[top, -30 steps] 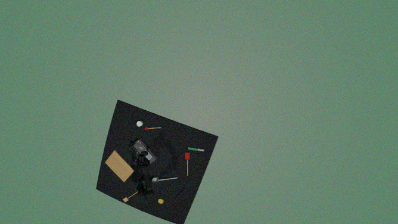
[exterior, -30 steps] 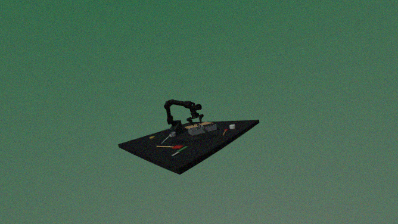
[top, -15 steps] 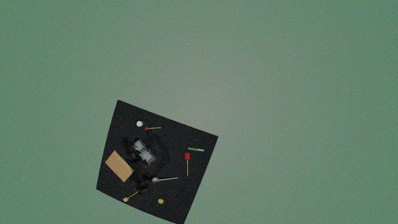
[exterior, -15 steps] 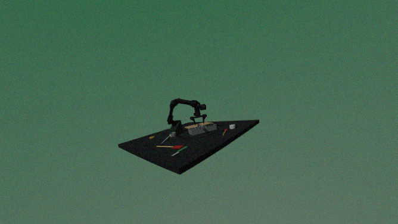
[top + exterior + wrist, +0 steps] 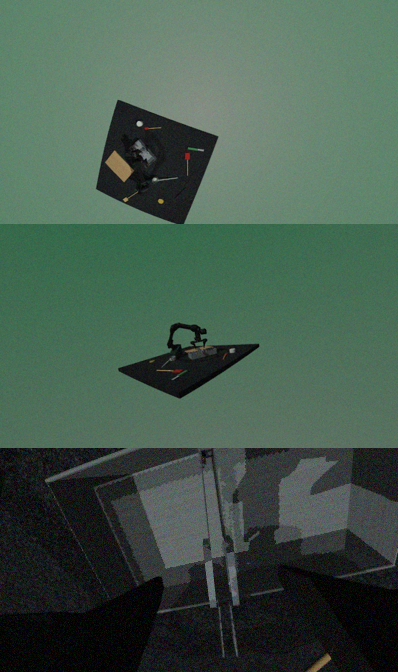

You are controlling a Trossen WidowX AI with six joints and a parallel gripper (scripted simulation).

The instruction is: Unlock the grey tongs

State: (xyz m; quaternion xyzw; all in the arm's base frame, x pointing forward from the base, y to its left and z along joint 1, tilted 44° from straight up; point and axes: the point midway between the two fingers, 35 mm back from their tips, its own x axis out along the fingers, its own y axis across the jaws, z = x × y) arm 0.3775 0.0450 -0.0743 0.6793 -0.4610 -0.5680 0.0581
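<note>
The grey roasting tin lies 6 cm below my gripper tip, 4 cm to the left of it and 2 cm behind it. The rest, counted from my gripper tip: wooden board 33 cm behind, 29 cm to the left, 8 cm below; then red-tipped stick 30 cm ahead, 8 cm below, 5 cm to the left; then red spatula 48 cm to the right, 9 cm ahead, 8 cm below.
</note>
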